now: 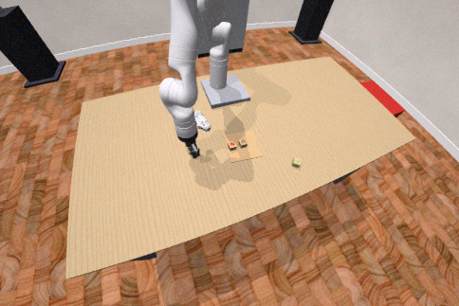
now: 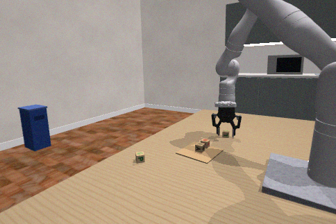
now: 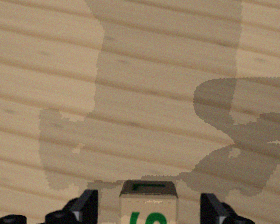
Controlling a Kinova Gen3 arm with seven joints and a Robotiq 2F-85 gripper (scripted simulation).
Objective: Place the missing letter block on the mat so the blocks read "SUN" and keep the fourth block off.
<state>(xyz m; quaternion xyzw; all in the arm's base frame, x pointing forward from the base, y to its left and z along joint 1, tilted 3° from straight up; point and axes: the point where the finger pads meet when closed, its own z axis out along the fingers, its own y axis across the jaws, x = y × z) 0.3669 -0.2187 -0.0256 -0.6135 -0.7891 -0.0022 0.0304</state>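
Right now my hand is right at the green-lettered block. From my hand the other things lie so: black U block (220 mm to the left, 30 mm ahead); then tan mat (220 mm to the left, 30 mm ahead, 20 mm below); then red N block (170 mm to the left, 30 mm ahead).
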